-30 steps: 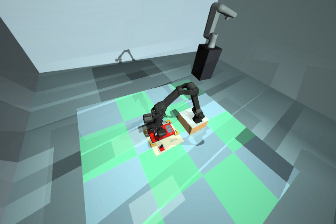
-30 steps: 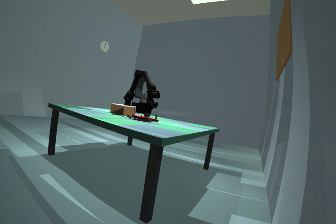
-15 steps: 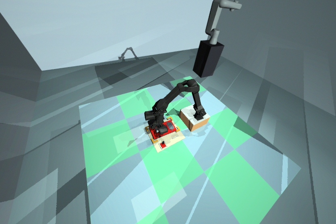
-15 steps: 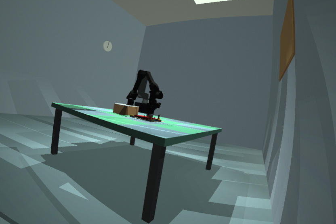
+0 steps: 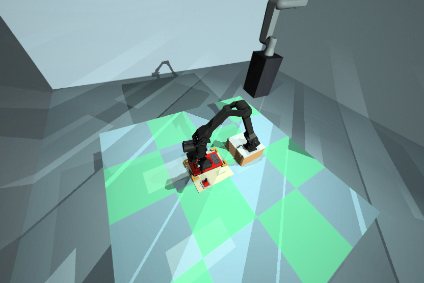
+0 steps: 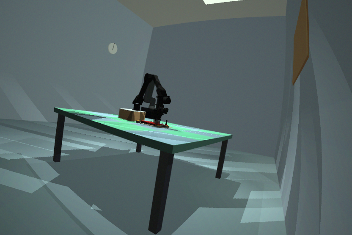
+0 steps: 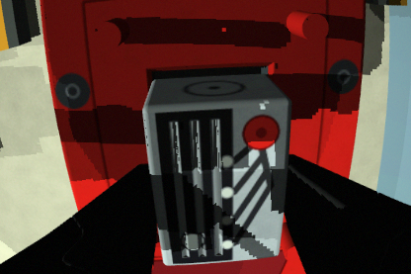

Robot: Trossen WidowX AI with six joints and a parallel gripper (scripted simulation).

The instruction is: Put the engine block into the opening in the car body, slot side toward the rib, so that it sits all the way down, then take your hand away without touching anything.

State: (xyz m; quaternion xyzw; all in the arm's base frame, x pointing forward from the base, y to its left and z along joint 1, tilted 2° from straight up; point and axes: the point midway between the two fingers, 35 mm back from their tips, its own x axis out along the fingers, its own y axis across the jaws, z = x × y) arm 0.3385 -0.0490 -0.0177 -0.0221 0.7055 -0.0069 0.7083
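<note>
My gripper tip is 10 mm above the engine block. Also, from my gripper tip: beige board 40 mm behind, 30 mm below, 20 mm to the left.
</note>
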